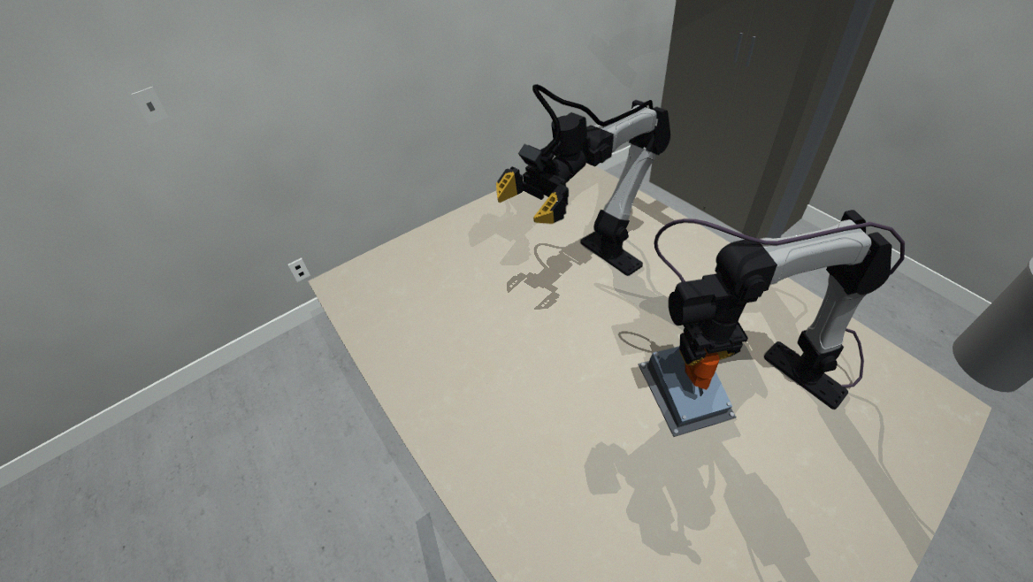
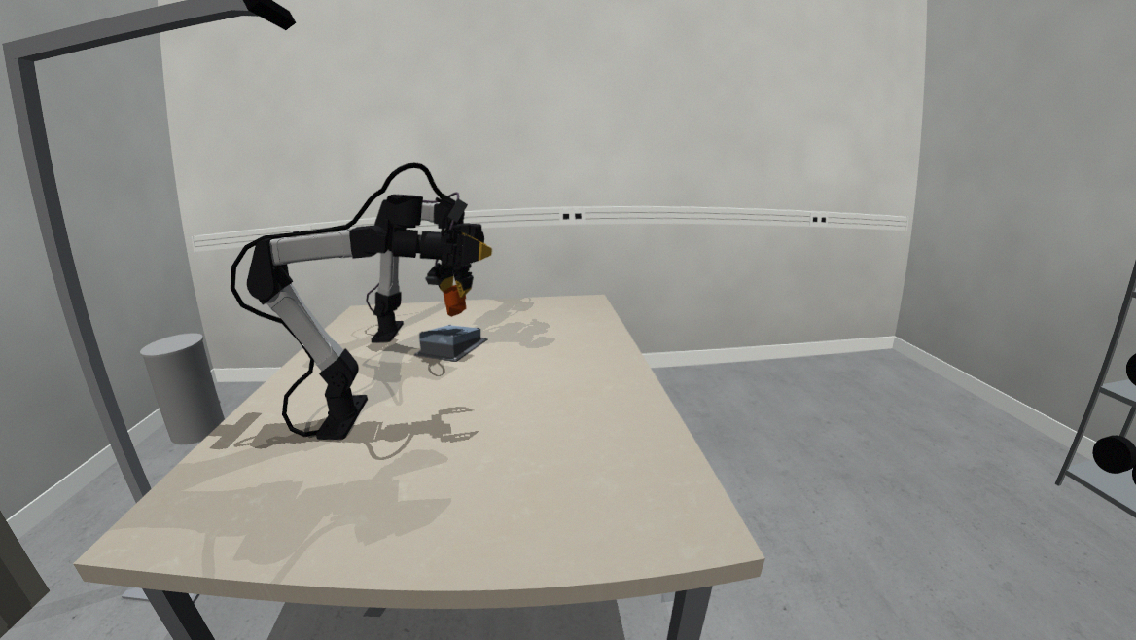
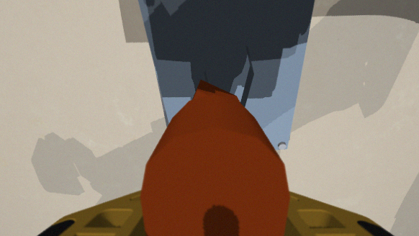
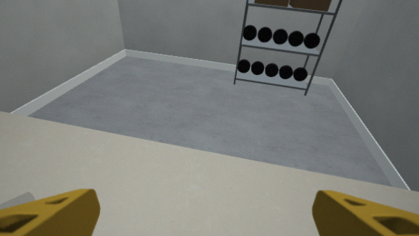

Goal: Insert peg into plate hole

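Observation:
Right now my left hand is 2 cm past the blue-grey plate, 1 cm to the left of it and 13 cm above it. Also, from my left hand: orange peg: 2 cm below.

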